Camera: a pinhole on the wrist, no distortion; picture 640 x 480 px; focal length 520.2 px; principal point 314.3 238.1 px. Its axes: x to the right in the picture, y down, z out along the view. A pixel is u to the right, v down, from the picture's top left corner.
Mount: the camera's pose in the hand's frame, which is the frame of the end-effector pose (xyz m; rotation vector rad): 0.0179 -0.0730 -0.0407 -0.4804 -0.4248 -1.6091
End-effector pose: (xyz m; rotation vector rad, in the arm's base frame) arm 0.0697 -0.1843 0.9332 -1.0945 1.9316 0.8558
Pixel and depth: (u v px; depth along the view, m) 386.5 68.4 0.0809
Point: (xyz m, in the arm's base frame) 0.1131 -0.1699 0.9135
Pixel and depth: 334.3 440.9 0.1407
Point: 0.0691 -0.1531 0.8241
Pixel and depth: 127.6 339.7 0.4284
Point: -0.1630 0.0701 0.7515
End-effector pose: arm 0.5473 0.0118 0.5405 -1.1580 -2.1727 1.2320
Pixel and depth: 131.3 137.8 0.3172
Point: 0.5397 -0.0346 0.2867
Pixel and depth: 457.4 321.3 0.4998
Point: 0.2141 -0.1101 0.2267
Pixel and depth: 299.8 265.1 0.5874
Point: 0.3244 -0.0828 0.0822
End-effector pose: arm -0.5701 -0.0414 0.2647 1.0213 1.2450 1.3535
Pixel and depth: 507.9 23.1 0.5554
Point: -0.0195 -0.1470 0.4081
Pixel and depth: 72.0 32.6 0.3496
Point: -0.4253 -0.0971 0.5496
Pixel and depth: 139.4 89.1 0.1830
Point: -0.4982 -0.0464 0.3560
